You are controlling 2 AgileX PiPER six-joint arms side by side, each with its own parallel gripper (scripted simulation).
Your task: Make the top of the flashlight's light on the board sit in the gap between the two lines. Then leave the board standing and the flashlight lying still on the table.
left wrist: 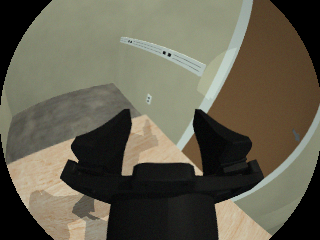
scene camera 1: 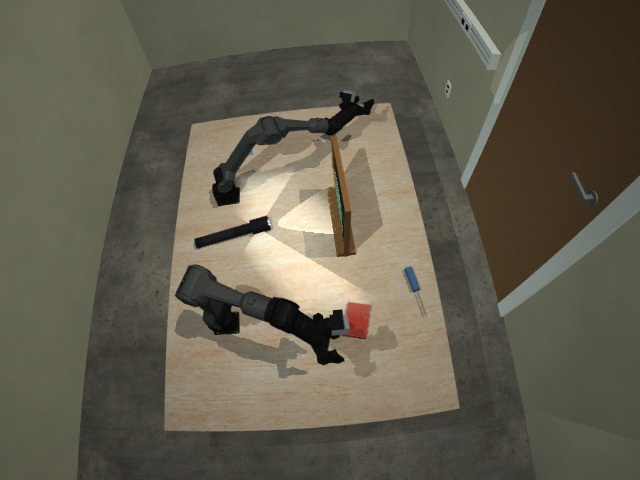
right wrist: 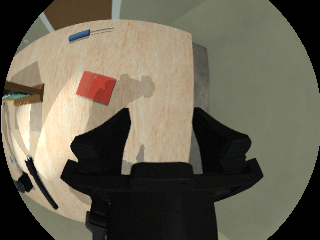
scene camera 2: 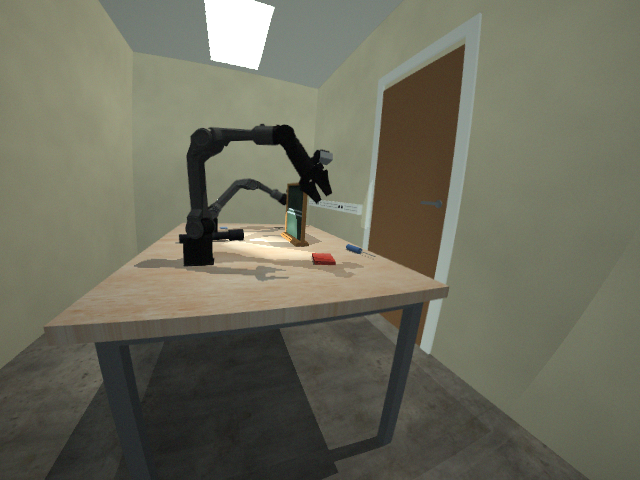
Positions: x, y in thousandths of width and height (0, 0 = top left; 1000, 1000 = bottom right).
Labels:
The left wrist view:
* my left gripper: 508, 485
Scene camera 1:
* my right gripper: 530, 728
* black flashlight: 409, 468
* red block: 560, 655
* framed board: 530, 426
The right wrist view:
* my right gripper: 505, 481
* red block: 302, 365
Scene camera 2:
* my right gripper: 505, 414
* framed board: 460, 484

